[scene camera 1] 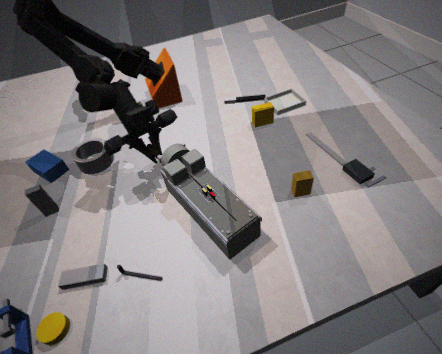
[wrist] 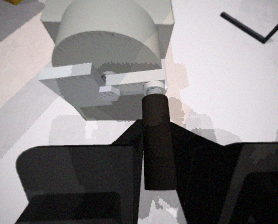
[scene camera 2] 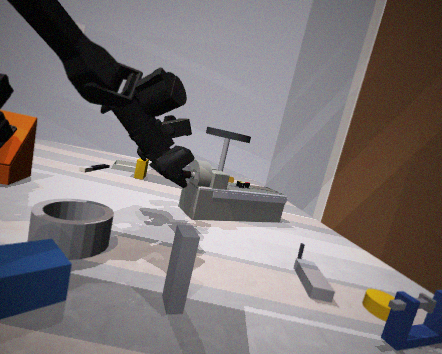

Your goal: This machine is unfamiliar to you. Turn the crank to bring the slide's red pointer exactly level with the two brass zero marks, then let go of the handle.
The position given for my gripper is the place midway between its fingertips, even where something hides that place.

Note:
In view: my gripper (scene camera 2: pixel 183 185), a dark crank handle (wrist: pixel 159 165), a blue block (scene camera 1: pixel 48 166) and a flat tool (scene camera 1: pixel 361 174).
My gripper shows as well in scene camera 1 (scene camera 1: pixel 159 161) and in the wrist view (wrist: pixel 150 124). The wrist view misses the blue block: it is out of frame. The wrist view misses the flat tool: it is out of frame.

